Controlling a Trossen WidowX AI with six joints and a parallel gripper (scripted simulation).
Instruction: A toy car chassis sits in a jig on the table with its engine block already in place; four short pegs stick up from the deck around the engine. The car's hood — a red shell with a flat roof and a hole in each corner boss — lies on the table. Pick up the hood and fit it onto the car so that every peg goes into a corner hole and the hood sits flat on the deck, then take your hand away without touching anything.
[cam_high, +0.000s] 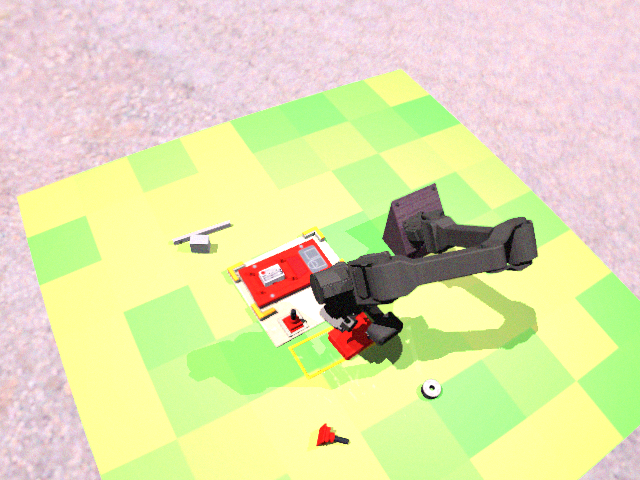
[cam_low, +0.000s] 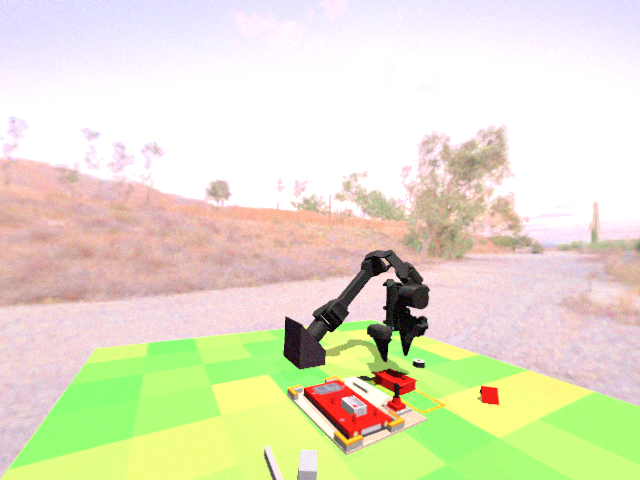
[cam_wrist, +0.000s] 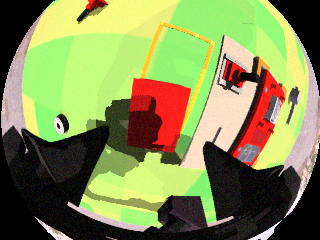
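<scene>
My gripper tip is now 6 cm above the hood. Also, from my gripper tip: grey engine block 21 cm to the right, 7 cm ahead, 5 cm below; then white jig 19 cm to the right, 6 cm below, 3 cm ahead.
</scene>
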